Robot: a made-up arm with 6 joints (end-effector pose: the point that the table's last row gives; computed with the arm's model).
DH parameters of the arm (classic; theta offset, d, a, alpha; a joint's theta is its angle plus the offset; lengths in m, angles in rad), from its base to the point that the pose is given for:
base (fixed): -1.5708 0.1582 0 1.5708
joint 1: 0 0.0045 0.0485 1.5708
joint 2: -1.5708 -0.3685 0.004 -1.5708
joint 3: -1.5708 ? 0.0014 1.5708
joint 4: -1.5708 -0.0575 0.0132 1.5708
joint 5: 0 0.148 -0.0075 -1.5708
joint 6: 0 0.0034 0.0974 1.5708
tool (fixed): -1.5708 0.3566 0 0
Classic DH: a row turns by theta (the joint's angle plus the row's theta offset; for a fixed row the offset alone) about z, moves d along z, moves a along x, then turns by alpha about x.
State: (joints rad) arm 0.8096 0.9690 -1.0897 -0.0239 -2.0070 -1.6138
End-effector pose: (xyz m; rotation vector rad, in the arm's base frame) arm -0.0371 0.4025 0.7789 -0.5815 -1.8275 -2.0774
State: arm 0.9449 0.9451 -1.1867 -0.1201 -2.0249 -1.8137
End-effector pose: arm -0.0501 0.4696 0.6930 -0.5956 -2.0732 -1.8888
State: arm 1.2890 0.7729 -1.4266 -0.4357 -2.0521 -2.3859
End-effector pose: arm -0.0706 0.5418 0.4347 -0.6629 -2.6019 -1.1475
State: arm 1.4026 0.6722 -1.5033 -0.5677 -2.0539 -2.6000
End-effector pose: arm -0.0746 0.5269 0.3489 -0.7010 -2.7155 -0.8068
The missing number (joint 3, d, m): 0.2628
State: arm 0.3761 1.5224 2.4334 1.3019 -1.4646 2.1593
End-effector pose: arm -0.3902 0.3194 0.6939 -1.1506 0.5520 1.9778
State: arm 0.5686 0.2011 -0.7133 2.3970 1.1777 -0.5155
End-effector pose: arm -0.0989 0.0639 0.1218 -1.7305 2.2926 0.1336
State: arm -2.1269 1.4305 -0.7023 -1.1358 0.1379 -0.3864
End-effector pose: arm -0.7198 -0.2283 -0.3590 -1.7127 -0.9725 1.3272
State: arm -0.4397 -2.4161 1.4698 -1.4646 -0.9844 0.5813
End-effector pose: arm 0.5454 -0.0007 0.8961 1.2071 0.4107 2.5331
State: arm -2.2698 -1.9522 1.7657 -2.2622 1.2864 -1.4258
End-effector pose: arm 0.3320 -0.7935 -0.1410 2.1499 0.5210 -0.4114
